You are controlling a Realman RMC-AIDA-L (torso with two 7-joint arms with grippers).
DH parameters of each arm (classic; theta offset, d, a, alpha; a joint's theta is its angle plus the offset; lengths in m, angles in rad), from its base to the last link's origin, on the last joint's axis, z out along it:
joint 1: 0 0.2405 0 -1.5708
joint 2: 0 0 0 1.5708
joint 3: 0 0.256 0 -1.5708
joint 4: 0 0 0 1.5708
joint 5: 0 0.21 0 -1.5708
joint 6: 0 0 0 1.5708
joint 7: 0 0.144 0 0
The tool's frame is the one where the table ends.
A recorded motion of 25 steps. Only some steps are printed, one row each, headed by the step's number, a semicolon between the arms.
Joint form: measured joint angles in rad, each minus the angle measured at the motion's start. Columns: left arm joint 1, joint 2, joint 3, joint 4, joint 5, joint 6, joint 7; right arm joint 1, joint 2, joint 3, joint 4, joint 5, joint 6, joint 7.
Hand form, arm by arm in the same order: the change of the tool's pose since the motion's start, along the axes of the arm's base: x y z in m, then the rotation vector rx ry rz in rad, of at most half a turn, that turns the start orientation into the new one. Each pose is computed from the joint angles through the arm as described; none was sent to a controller.
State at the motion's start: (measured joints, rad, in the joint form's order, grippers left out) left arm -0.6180 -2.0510 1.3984 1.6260 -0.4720 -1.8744 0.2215; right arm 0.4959 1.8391 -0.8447 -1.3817 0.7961 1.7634 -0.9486
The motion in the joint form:
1: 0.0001 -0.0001 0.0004 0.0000 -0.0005 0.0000 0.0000; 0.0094 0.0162 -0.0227 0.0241 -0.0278 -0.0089 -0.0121
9: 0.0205 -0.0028 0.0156 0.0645 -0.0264 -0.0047 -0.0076; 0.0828 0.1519 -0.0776 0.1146 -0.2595 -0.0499 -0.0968
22: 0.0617 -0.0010 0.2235 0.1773 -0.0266 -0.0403 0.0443; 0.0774 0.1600 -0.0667 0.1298 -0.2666 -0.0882 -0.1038
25: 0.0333 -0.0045 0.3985 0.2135 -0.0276 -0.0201 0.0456; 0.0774 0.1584 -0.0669 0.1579 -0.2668 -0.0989 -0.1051
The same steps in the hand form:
1: 0.0001 -0.0001 -0.0001 -0.0006 -0.0003 -0.0002; 0.0020 0.0018 -0.0119 -0.0326 -0.0135 -0.0048
9: 0.0087 -0.0064 0.0009 0.0031 -0.0235 -0.0391; 0.0046 0.0078 -0.0760 -0.1832 -0.1241 -0.0026
22: 0.0223 -0.0369 -0.0220 -0.1598 0.0781 -0.2148; 0.0099 0.0099 -0.0782 -0.1561 -0.1212 -0.0086
25: 0.0431 -0.0540 -0.0483 -0.2710 0.1326 -0.3681; 0.0144 0.0094 -0.0816 -0.1640 -0.1145 -0.0232

